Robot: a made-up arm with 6 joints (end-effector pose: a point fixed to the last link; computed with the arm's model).
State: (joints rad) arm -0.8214 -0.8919 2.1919 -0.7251 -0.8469 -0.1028
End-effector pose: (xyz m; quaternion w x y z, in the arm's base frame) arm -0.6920 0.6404 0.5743 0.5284 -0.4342 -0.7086 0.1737
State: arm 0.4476 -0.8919 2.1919 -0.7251 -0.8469 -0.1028
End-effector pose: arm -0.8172 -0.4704 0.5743 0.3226 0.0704 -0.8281 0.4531
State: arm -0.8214 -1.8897 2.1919 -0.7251 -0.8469 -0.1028
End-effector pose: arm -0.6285 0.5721 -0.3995 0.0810 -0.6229 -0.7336 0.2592
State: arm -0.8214 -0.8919 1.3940 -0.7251 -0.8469 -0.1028
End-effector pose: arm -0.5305 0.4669 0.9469 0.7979 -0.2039 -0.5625 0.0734
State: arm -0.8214 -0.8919 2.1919 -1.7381 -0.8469 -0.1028
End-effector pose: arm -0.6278 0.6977 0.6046 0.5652 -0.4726 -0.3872 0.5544
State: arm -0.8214 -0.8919 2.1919 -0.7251 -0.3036 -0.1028
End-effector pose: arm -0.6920 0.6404 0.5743 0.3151 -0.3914 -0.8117 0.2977
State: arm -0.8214 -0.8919 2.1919 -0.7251 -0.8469 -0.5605
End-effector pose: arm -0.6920 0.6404 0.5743 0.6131 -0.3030 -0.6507 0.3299
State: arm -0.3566 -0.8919 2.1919 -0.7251 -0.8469 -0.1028
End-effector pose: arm -0.9057 0.2623 0.5743 0.4742 -0.2593 -0.7896 0.2907
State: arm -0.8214 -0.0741 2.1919 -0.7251 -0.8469 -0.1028
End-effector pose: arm -0.2900 0.2084 1.1335 0.8031 -0.1975 -0.5576 0.0707
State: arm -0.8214 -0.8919 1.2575 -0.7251 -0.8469 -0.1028
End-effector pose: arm -0.4851 0.4181 0.9866 0.8323 -0.1601 -0.5278 0.0546
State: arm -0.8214 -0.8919 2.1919 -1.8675 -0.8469 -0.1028
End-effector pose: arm -0.6193 0.7059 0.6018 0.5595 -0.4688 -0.3370 0.5947
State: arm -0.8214 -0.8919 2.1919 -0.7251 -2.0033 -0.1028
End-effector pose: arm -0.6920 0.6404 0.5743 0.8375 -0.4183 -0.3305 -0.1202
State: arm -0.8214 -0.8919 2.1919 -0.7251 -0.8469 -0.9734
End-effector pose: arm -0.6920 0.6404 0.5743 0.6622 -0.1709 -0.5693 0.4563
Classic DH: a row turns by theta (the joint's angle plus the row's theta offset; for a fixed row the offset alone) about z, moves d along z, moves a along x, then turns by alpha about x. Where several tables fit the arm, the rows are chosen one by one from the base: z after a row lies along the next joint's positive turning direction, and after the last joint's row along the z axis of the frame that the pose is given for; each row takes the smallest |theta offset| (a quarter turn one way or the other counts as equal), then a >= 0, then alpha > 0; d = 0 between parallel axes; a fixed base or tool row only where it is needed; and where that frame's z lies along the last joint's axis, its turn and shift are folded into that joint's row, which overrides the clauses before.
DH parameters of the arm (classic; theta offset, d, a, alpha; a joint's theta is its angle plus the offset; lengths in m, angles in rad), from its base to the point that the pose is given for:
joint 1: 0 0.173 0 -1.5708
joint 2: -1.5708 0 0.488 3.1416
joint 3: 0 0 0 -1.5708
joint 4: 0 -0.565 0 1.5708
joint 5: 0 0.094 0 -1.5708
joint 6: 1.5708 0 0 1.5708
tool (fixed): -1.5708 0 0 0

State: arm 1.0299 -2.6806 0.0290 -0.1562 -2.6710 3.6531
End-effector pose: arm -0.2932 -0.6685 -0.0142 0.2652 0.8100 0.4906 0.1813
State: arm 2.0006 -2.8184 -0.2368 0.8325 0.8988 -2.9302
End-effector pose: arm 0.3370 -0.5833 -0.0485 0.5918 -0.2342 0.3662 -0.6788
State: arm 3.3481 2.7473 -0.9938 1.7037 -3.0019 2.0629
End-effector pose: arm 0.3271 0.0558 -0.0357 0.0852 0.2891 0.2208 -0.9276
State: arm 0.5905 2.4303 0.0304 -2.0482 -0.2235 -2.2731
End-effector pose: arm -0.1523 -0.0501 -0.5168 0.0652 -0.4134 0.3708 0.8291
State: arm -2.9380 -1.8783 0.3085 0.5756 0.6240 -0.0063
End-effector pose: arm 0.8002 0.2457 0.4569 0.1798 0.9619 -0.1038 0.1777
